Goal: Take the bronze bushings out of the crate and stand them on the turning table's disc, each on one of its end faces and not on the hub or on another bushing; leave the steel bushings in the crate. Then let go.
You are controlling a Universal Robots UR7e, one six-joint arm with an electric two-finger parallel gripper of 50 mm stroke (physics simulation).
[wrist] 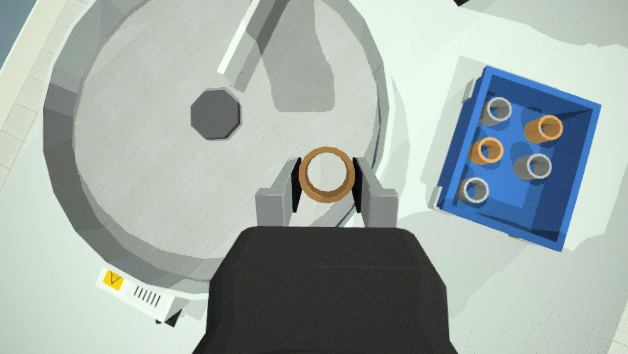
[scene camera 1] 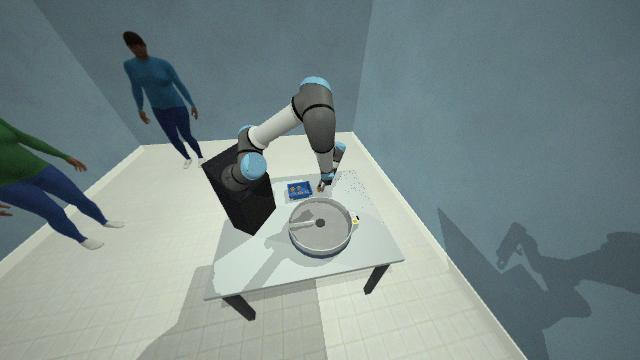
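Where they show: gripper, fingertip midpoint: [wrist: 326,174] [scene camera 1: 319,190]; arm's base, origin of the base link: [scene camera 1: 236,178].
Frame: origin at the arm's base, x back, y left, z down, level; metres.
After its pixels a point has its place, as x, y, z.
My gripper [scene camera 1: 321,187] {-0.476, 0.031, 0.209} [wrist: 326,174] {-0.476, 0.031, 0.209} is shut on a bronze bushing [wrist: 301,175] {-0.484, 0.019, 0.191}, whose ring-shaped end shows in the wrist view. It holds the bushing above the table, between the turning table and the crate in scene camera 1. The blue crate [scene camera 1: 300,197] {-0.350, 0.164, 0.393} [wrist: 577,175] {-0.350, 0.303, 0.359} holds two more bronze bushings [wrist: 539,132] {-0.307, 0.256, 0.380} [wrist: 478,153] {-0.363, 0.193, 0.380} and three steel bushings [wrist: 490,116] {-0.312, 0.191, 0.379} [wrist: 525,168] {-0.357, 0.256, 0.382} [wrist: 467,194] {-0.419, 0.198, 0.379}, all apart. The turning table's grey disc [scene camera 1: 332,235] {-0.504, -0.235, 0.357} [wrist: 150,165] {-0.539, -0.184, 0.356} carries no bushing in the parts that show. Its dark hub [scene camera 1: 320,223] {-0.447, -0.138, 0.349} [wrist: 215,114] {-0.449, -0.128, 0.348} is at the centre.
A raised rim [wrist: 63,135] {-0.549, -0.307, 0.347} surrounds the disc. A pale bar [scene camera 1: 302,224] {-0.329, -0.131, 0.337} [wrist: 243,37] {-0.356, -0.124, 0.326} reaches inward over the disc from the rim towards the hub. A white box with a yellow label [scene camera 1: 355,219] {-0.690, -0.150, 0.354} [wrist: 135,294] {-0.688, -0.131, 0.351} is on the rim's outer side. Two people [scene camera 1: 162,82] [scene camera 1: 30,165] stand on the floor beyond the table.
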